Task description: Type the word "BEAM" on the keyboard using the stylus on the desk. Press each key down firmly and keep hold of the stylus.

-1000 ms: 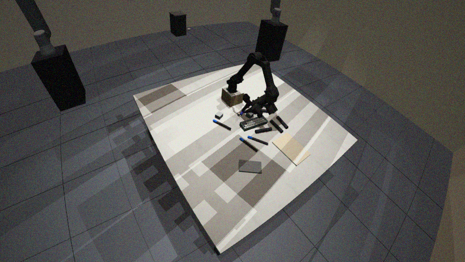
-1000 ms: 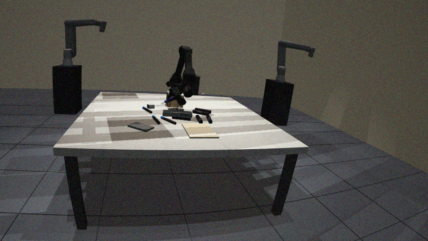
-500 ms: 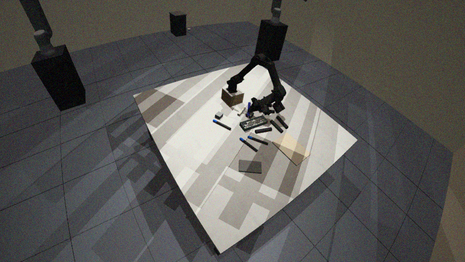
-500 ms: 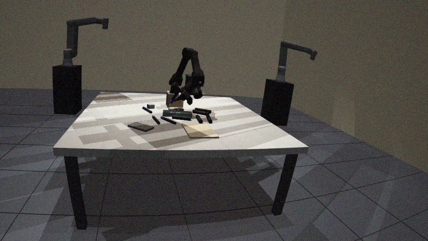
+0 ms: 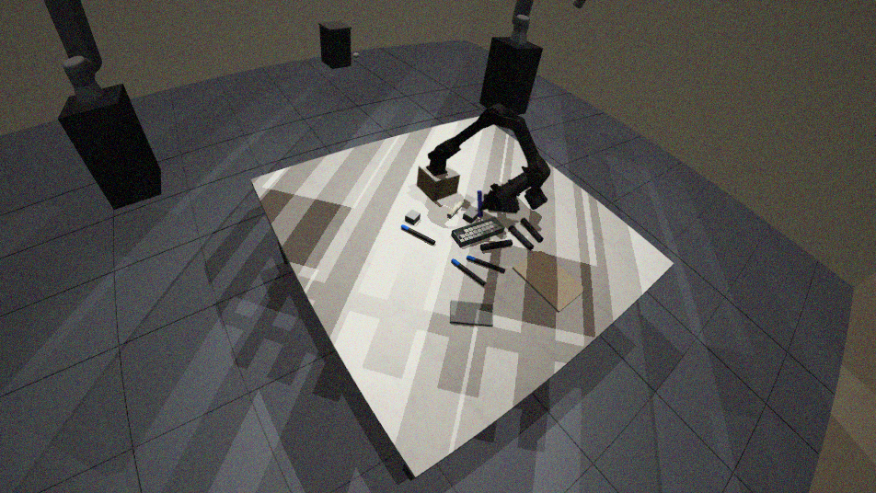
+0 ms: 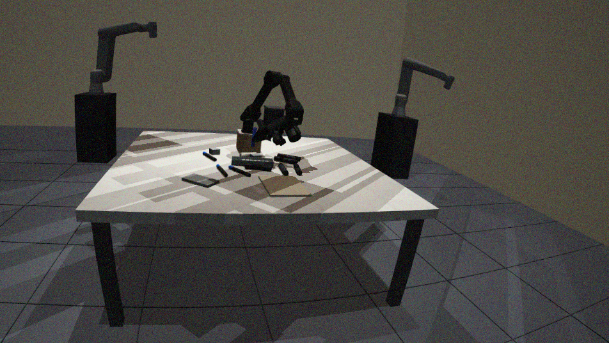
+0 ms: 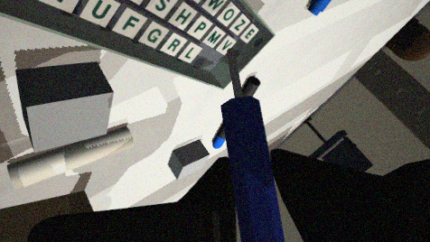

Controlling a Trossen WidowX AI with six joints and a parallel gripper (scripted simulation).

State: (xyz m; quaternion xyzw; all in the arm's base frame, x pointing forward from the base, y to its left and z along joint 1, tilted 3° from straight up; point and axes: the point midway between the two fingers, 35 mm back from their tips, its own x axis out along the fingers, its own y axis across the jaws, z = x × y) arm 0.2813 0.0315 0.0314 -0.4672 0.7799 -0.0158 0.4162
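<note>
My gripper tip is now 40 mm above the stylus tip and 20 mm short of it. Round my gripper tip: tan pad (320 mm ahead, 100 mm to the left, 100 mm below); then stylus (10 mm below, 10 mm ahead); then grey cube (180 mm to the right, 150 mm behind, 100 mm below).
</note>
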